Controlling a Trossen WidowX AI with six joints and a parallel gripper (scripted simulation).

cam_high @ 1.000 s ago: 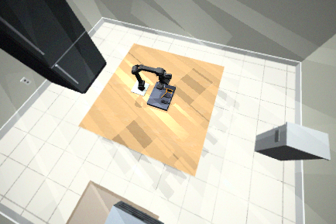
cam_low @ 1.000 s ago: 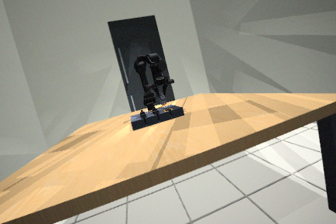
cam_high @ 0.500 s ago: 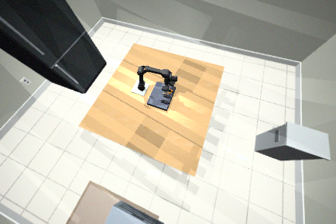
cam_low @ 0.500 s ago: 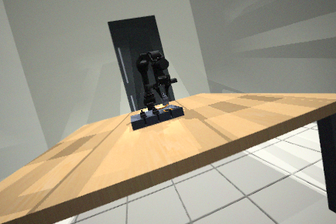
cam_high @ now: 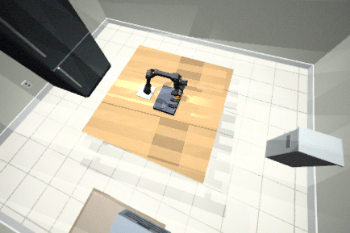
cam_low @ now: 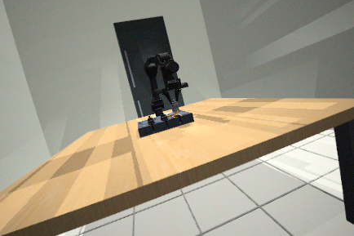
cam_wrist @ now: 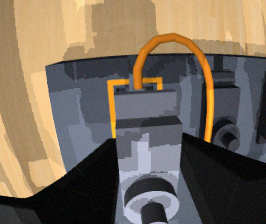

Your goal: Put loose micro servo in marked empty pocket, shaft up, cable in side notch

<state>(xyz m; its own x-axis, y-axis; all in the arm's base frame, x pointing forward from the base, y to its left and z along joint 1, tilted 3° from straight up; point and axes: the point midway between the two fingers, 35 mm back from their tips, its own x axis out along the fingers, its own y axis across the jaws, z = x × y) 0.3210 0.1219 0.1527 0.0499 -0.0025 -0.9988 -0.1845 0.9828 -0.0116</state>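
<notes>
Right now the dark robot deck is 110 mm behind my gripper tip, 100 mm to the right of it and 90 mm below it.
</notes>
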